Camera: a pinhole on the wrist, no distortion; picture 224 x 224 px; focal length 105.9 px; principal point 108.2 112.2 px. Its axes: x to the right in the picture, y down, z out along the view. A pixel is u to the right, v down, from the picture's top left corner.
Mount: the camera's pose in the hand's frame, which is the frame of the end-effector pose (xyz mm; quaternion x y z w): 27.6 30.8 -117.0 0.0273 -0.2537 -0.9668 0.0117
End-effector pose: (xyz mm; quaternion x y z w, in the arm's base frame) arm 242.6 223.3 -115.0 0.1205 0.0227 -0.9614 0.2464
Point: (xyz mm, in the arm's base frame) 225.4 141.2 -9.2
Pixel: 102 153
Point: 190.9 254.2 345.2
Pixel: 128 191
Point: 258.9 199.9 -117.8
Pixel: 134 174
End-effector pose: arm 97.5 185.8 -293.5 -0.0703 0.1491 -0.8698 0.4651
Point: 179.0 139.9 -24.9
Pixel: 115 182
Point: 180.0 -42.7 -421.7
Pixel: 13 9
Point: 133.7 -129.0 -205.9
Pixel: 24 119
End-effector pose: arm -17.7 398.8 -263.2 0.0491 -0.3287 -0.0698 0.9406
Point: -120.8 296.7 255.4
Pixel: 51 192
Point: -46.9 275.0 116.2
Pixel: 35 214
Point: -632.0 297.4 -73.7
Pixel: 180 208
